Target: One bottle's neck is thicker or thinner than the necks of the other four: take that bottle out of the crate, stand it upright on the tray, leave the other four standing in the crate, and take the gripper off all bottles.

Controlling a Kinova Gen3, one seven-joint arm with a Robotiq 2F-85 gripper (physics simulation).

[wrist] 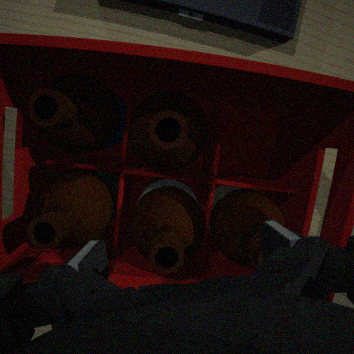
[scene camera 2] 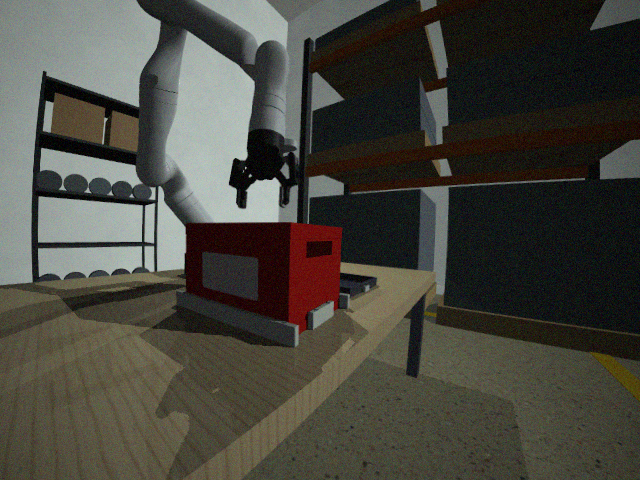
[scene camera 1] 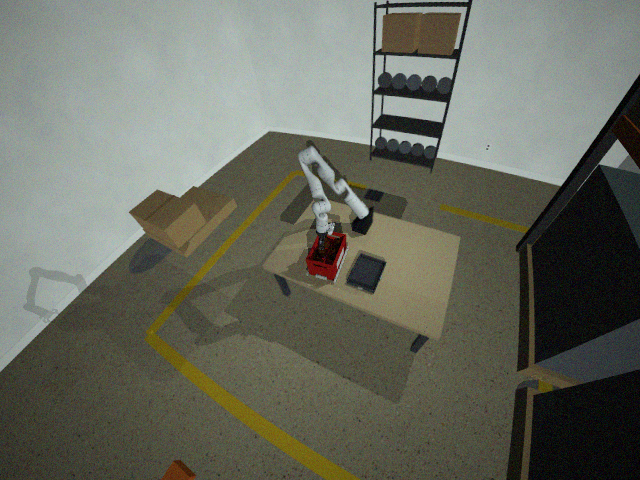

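Where they show: gripper, fingertip midpoint: (wrist: 183,247) (scene camera 2: 261,207) (scene camera 1: 322,243); arm's base, origin of the base link: (scene camera 1: 364,215).
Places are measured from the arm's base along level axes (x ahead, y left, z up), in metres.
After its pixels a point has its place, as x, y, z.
The red crate (scene camera 1: 318,270) @(0.548, -0.108, -0.054) (scene camera 2: 315,279) @(0.547, -0.108, -0.053) (wrist: 150,51) @(0.379, -0.022, 0.042) stands on the table. In the wrist view five brown bottles stand in it: far left (wrist: 45,127) @(0.300, -0.087, -0.011), far middle (wrist: 169,145) @(0.404, -0.077, 0.029), near left (wrist: 80,205) @(0.343, -0.145, -0.008), near middle (wrist: 167,220) @(0.418, -0.140, -0.007) and near right (wrist: 240,220) @(0.481, -0.128, -0.011). The far right compartment is empty. A finger hides the near right bottle's neck; the dark picture does not clearly show which neck differs. My gripper (scene camera 1: 321,244) @(0.424, -0.128, 0.075) (scene camera 2: 262,200) @(0.424, -0.128, 0.075) (wrist: 183,247) @(0.424, -0.128, 0.075) is open and empty, pointing down above the crate's near row. The dark tray (scene camera 1: 366,272) @(0.391, 0.172, -0.129) (scene camera 2: 357,283) @(0.468, 0.232, -0.128) (wrist: 240,15) @(0.454, 0.098, -0.128) lies beside the crate.
The wooden table (scene camera 1: 413,268) @(0.231, 0.457, -0.133) (scene camera 2: 93,392) @(0.496, -0.400, -0.133) carries the crate, the tray and the arm's black base (scene camera 1: 362,222) @(0.071, 0.014, -0.007). Pale strips (scene camera 2: 232,317) @(0.450, -0.208, -0.118) run along the crate's foot. A shelf rack (scene camera 1: 372,103) (scene camera 2: 37,206) stands behind; cardboard boxes (scene camera 1: 178,219) lie on the floor.
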